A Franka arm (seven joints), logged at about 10 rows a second.
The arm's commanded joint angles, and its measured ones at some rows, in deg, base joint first. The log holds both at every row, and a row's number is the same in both.
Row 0, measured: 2.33 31.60 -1.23 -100.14 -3.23 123.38 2.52
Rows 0 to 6, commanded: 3.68 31.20 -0.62 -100.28 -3.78 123.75 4.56; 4.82 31.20 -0.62 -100.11 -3.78 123.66 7.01; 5.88 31.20 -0.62 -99.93 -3.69 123.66 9.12; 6.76 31.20 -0.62 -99.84 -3.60 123.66 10.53; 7.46 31.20 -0.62 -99.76 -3.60 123.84 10.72; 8.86 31.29 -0.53 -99.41 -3.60 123.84 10.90; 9.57 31.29 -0.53 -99.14 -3.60 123.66 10.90
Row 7, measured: 8.67 31.60 -0.73 -99.64 -3.21 123.94 9.64
